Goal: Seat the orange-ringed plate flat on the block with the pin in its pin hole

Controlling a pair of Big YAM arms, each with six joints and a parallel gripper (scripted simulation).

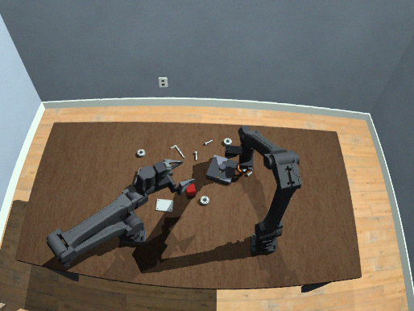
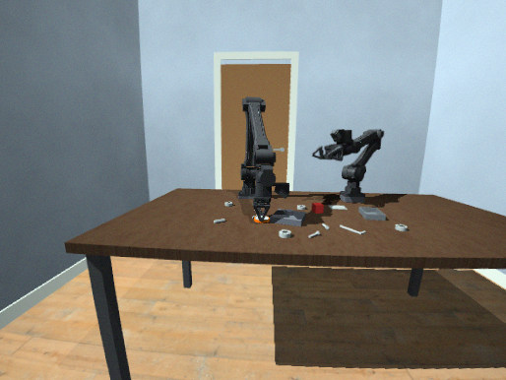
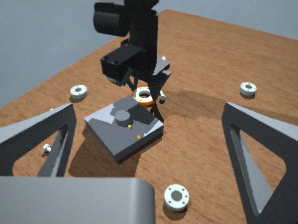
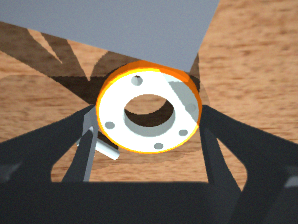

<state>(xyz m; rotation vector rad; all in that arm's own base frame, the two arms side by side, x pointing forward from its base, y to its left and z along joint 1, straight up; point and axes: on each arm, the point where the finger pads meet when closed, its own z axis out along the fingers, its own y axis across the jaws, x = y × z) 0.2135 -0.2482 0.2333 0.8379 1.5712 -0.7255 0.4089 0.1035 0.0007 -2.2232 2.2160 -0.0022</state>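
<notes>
Right now the grey block is 120 mm to the left of my right hand, 50 mm behind it and 10 mm above it. Also, from my right hand: red cube (260 mm to the left, 150 mm behind); grey tray (490 mm to the left, 120 mm behind, 10 mm below).
</notes>
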